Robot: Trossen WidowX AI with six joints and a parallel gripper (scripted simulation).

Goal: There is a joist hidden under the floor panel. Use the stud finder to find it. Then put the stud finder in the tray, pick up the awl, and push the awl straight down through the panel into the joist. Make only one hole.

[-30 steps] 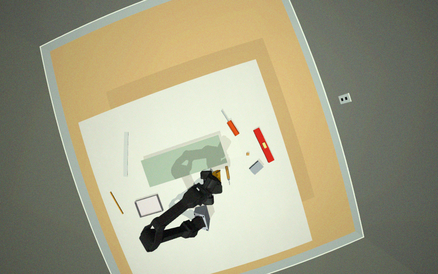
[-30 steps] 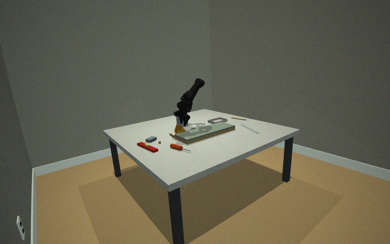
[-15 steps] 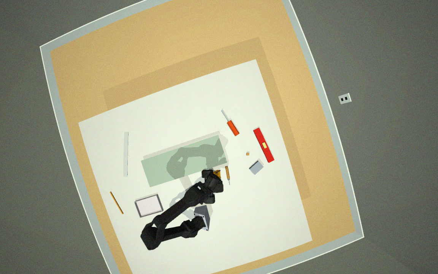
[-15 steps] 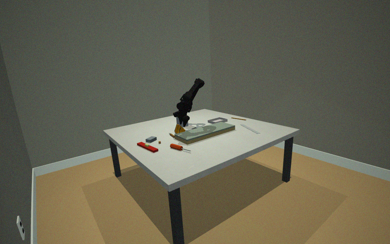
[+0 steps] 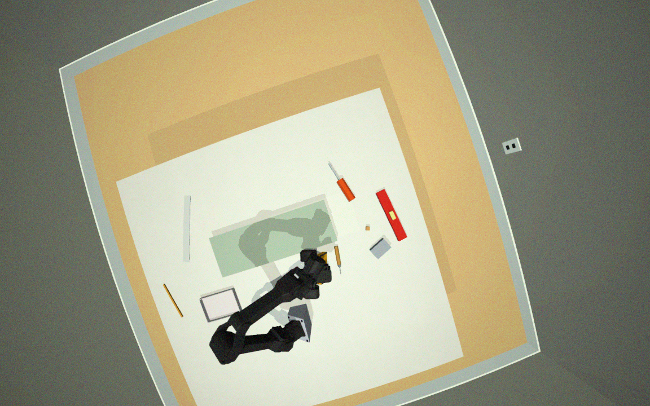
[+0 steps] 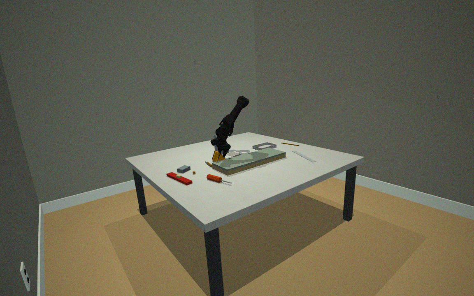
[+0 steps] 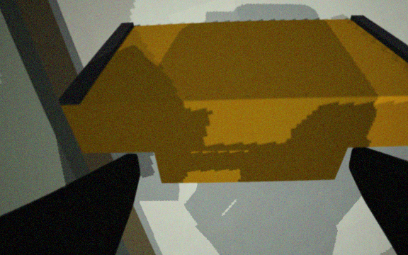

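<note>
Now: the yellow stud finder 2 cm below my gripper tip and 2 cm behind it. Also, from my gripper tip: awl: 10 cm to the right, 4 cm below, 3 cm behind; grey block: 29 cm to the right, 4 cm behind, 3 cm below; small brown cube: 28 cm to the right, 6 cm ahead, 4 cm below.
</note>
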